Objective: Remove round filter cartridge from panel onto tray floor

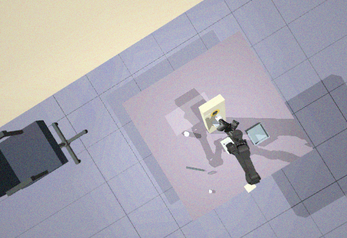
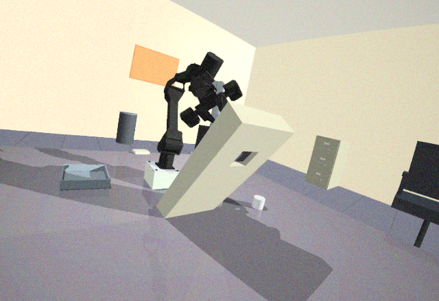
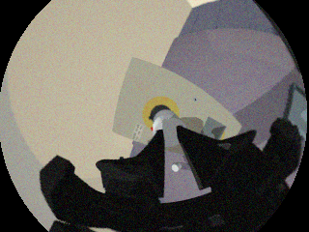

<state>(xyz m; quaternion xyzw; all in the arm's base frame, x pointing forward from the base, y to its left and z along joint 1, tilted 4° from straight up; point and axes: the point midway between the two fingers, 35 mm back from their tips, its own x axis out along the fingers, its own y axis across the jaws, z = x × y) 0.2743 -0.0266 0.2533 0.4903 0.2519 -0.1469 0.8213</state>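
My gripper tip is 10 mm short of the grey-white filter cartridge and 10 mm above it. The rest, counted from my gripper tip: white block 750 mm behind, 290 mm below, 60 mm to the left; cream service panel 110 mm below, 20 mm ahead; pale blue tray 370 mm behind, 290 mm below, 270 mm to the right.
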